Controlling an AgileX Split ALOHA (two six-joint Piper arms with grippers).
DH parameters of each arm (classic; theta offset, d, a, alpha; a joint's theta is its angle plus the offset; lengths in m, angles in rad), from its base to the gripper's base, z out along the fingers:
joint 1: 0 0.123 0 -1.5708
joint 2: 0.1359 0 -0.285 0
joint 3: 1.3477 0 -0.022 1.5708
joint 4: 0 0.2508 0 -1.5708
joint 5: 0 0 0.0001 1.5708
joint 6: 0 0.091 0 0
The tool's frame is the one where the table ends.
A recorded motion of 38 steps. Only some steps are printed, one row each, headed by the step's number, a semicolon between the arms.
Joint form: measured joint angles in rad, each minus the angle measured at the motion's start. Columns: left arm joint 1, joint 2, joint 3, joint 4, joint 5, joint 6; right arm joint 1, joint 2, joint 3, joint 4, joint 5, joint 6.
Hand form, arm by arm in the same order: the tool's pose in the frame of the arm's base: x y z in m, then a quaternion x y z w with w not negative. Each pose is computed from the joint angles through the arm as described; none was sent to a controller.
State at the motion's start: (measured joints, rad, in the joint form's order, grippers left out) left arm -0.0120 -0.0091 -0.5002 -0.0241 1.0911 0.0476; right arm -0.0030 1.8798 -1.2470 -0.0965 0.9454 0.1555
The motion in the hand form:
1: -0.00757 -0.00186 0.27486 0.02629 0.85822 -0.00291 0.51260; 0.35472 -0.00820 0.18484 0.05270 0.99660 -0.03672 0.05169
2: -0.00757 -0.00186 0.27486 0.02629 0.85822 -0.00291 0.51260; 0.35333 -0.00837 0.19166 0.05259 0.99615 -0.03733 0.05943
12: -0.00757 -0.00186 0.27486 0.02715 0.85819 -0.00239 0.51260; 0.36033 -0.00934 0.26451 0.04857 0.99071 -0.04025 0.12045
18: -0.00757 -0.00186 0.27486 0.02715 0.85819 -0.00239 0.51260; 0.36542 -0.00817 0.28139 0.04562 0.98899 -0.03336 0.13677
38: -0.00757 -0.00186 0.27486 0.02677 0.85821 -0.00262 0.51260; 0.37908 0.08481 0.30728 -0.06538 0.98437 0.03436 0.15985
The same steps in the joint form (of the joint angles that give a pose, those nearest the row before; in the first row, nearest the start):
1: 0.0000 0.0000 0.0000 0.0000 0.0000 0.0000; 0.0000 -0.0179 0.0000 -0.0003 0.0000 0.0000
2: 0.0000 0.0000 0.0000 0.0000 0.0000 0.0000; 0.0000 -0.0365 -0.0011 -0.0024 0.0043 0.0000
12: 0.0000 0.0000 0.0000 0.0000 0.0000 0.0021; 0.0000 -0.1214 -0.1747 -0.0063 0.1398 -0.0233
18: 0.0000 0.0000 0.0000 0.0000 0.0000 0.0021; 0.0000 -0.1214 -0.2396 0.0099 0.1704 -0.0388
38: 0.0000 0.0000 0.0000 0.0000 0.0000 0.0012; 0.2184 -0.0579 -0.4261 0.1184 0.2360 -0.0777

